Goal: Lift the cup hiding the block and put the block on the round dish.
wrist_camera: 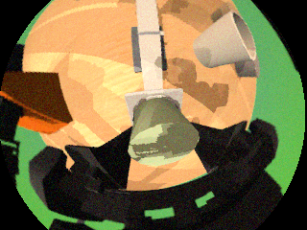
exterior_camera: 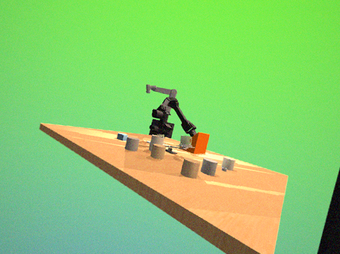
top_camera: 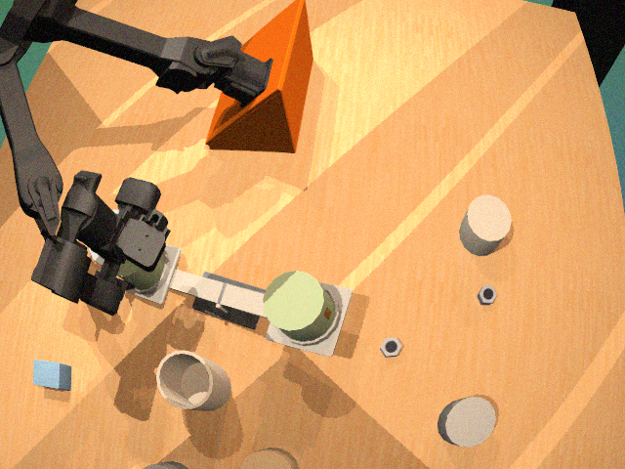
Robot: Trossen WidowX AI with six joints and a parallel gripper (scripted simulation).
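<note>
The round white dish is 9 cm to the right of my gripper tip, 5 cm behind it and 4 cm below it. From my gripper tip the other things lie so: pale green block (1 cm below); blue block (21 cm ahead, 16 cm to the right, 3 cm below); beige cup (16 cm ahead, 11 cm to the left).
</note>
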